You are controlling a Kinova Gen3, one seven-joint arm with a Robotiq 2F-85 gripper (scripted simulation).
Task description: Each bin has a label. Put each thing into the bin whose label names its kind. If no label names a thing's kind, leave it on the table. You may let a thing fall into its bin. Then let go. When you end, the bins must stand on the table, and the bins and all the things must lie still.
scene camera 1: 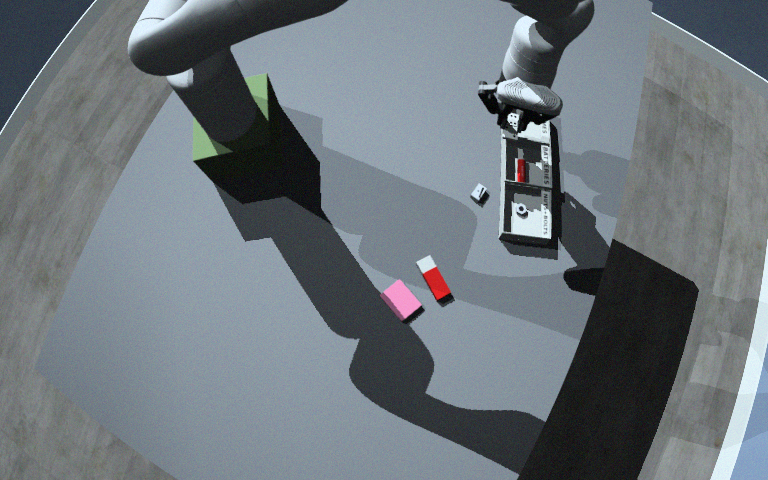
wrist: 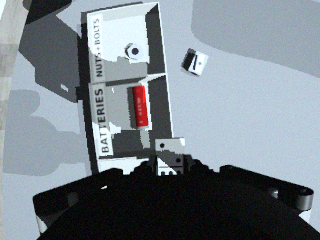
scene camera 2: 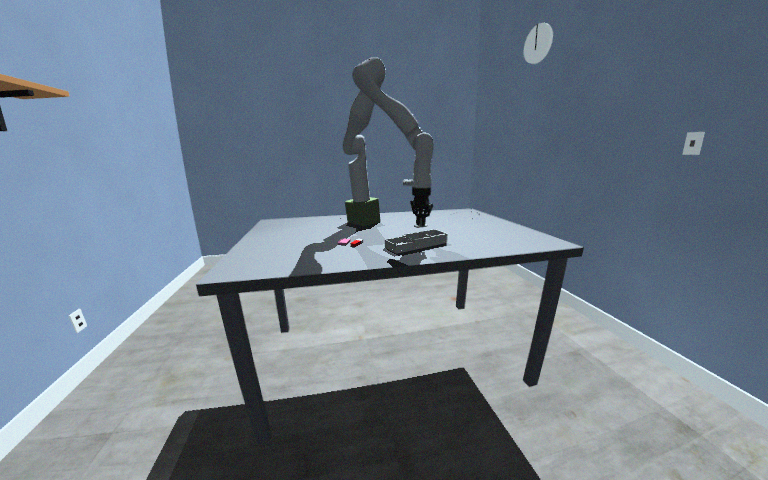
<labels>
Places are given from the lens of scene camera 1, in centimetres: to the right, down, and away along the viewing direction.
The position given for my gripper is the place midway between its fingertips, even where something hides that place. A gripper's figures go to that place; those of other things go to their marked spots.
my gripper (scene camera 1: 510,126): 20, -18, 84
pink block (scene camera 1: 397,297): 2, 8, 82
</labels>
